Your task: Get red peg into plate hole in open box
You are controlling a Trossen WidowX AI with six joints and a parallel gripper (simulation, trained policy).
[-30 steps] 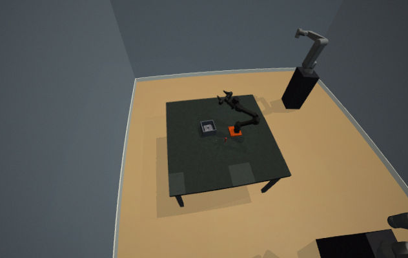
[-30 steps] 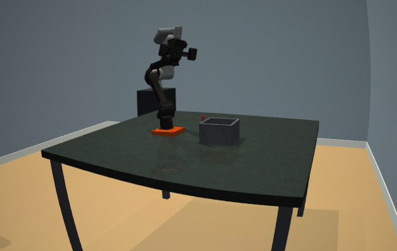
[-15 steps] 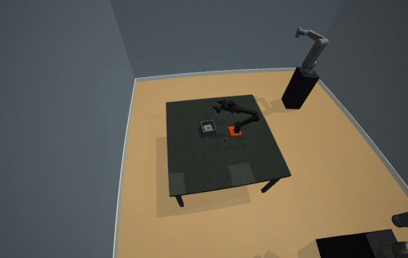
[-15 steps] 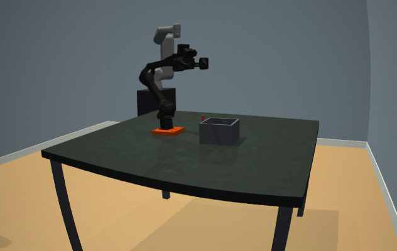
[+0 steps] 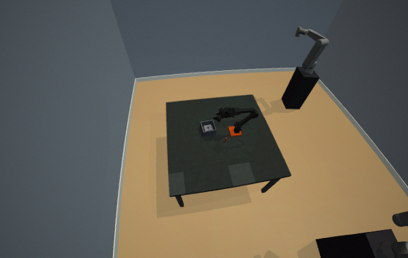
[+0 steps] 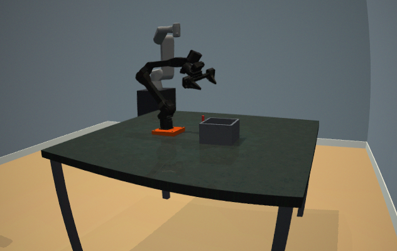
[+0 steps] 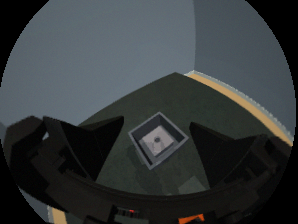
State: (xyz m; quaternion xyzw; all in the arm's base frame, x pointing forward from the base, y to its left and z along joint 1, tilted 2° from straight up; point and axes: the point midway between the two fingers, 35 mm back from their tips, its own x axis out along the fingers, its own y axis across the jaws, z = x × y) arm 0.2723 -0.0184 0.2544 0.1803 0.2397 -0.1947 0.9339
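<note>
Now: gripper tip 14 cm past the red peg, 17 cm to the right of it and 23 cm above it. The rest, counted from my gripper tip: plate: 6 cm ahead, 22 cm below; grey box: 6 cm ahead, 24 cm below.
</note>
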